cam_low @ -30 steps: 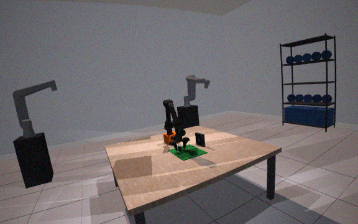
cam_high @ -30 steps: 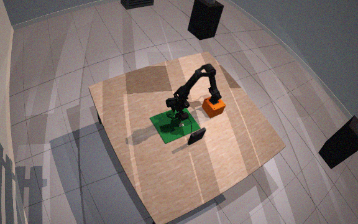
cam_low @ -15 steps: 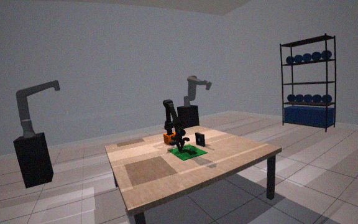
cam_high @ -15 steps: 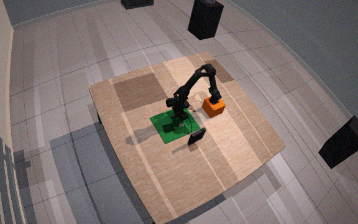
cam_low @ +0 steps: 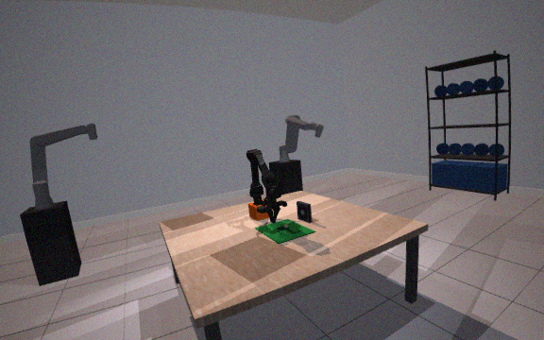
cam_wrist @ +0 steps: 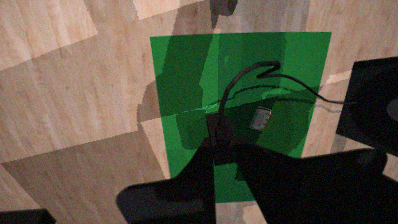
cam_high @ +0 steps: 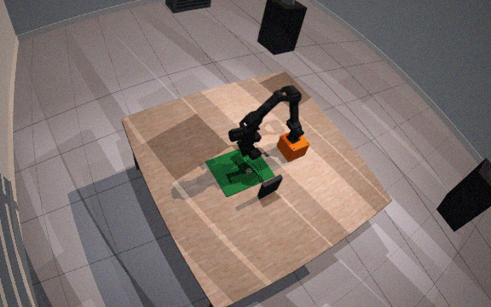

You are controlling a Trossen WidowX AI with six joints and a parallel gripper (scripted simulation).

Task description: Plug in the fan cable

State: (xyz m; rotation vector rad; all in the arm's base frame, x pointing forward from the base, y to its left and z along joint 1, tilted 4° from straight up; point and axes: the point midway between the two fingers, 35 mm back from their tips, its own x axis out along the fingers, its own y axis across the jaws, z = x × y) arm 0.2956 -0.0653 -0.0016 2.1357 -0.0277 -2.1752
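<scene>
The green board lies 4 cm ahead of my gripper tip, 4 cm to the left of it and 8 cm below it. The rest, counted from my gripper tip: black fan: 23 cm to the left; then dark plug: 1 cm behind, 1 cm above.
</scene>
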